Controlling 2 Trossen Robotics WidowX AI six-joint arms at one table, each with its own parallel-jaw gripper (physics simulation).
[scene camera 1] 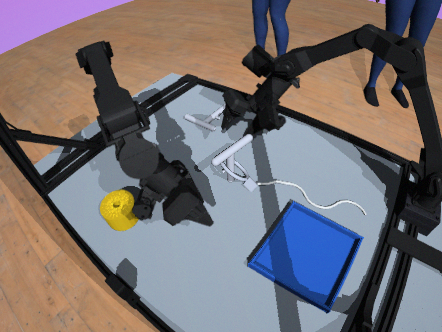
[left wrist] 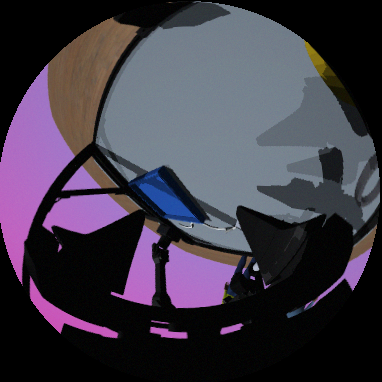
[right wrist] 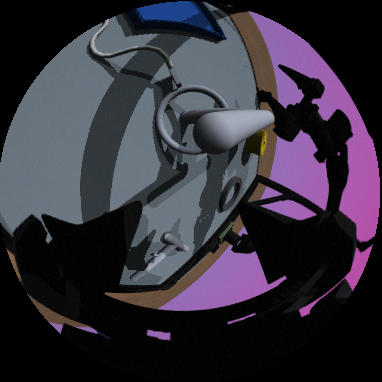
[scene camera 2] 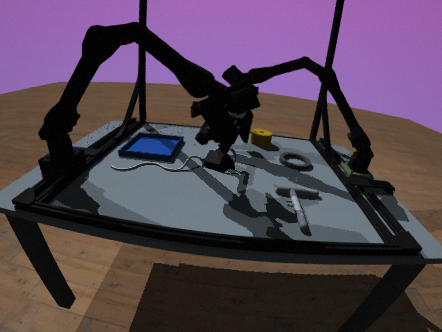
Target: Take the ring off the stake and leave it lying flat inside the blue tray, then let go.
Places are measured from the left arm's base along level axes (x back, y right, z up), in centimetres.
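Where they show: left gripper, fingertip midpoint: (scene camera 1: pixel 207 213) (left wrist: pixel 190 212) (right wrist: pixel 269 76); right gripper, fingertip midpoint: (scene camera 1: pixel 234 132) (right wrist: pixel 191 205) (scene camera 2: pixel 239 155); left arm's base, link origin: (right wrist: pixel 226 234) (scene camera 2: pixel 357 169); right arm's base, link origin: (scene camera 1: pixel 424 200) (left wrist: pixel 166 236) (scene camera 2: pixel 61 154).
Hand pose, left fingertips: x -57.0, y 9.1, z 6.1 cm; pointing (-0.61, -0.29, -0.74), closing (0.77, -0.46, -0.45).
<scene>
Each offset is from my left fingertips to the top centre of the thing. "*": to the spot under its first point.
The pale T-shaped stake @(dx +7.3, dy -16.7, dz +1.7 cm) (scene camera 1: pixel 232 150) (right wrist: pixel 225 132) stands on the table with a crossbar on top. The thin pale ring (scene camera 1: pixel 235 176) (right wrist: pixel 160 120) loops around its post and looks tilted. The blue tray @(dx -20.2, dy -9.6, dz -7.1 cm) (scene camera 1: pixel 320 245) (scene camera 2: pixel 155 146) (left wrist: pixel 170 197) (right wrist: pixel 170 12) is empty. My right gripper (scene camera 1: pixel 241 131) (scene camera 2: pixel 232 152) (right wrist: pixel 191 205) is open and empty, close to the far end of the crossbar in scene camera 1. It largely hides the stake and ring in scene camera 2. My left gripper (scene camera 1: pixel 212 215) (left wrist: pixel 190 212) is open and empty, over the table between the yellow cylinder and the stake.
A white cord @(* dx -13.3, dy -22.0, dz -8.9 cm) (scene camera 1: pixel 310 202) runs from a small block at the ring toward the tray's far side. A yellow cylinder @(dx +20.4, dy +11.1, dz -4.4 cm) (scene camera 1: pixel 118 212) (scene camera 2: pixel 261 137) stands by the left arm. A thick grey ring @(* dx +28.5, dy -7.7, dz -7.9 cm) (scene camera 2: pixel 283 160) and a T-shaped piece @(dx +31.3, dy -35.0, dz -7.4 cm) (scene camera 1: pixel 202 122) (scene camera 2: pixel 298 207) lie on the table.
</scene>
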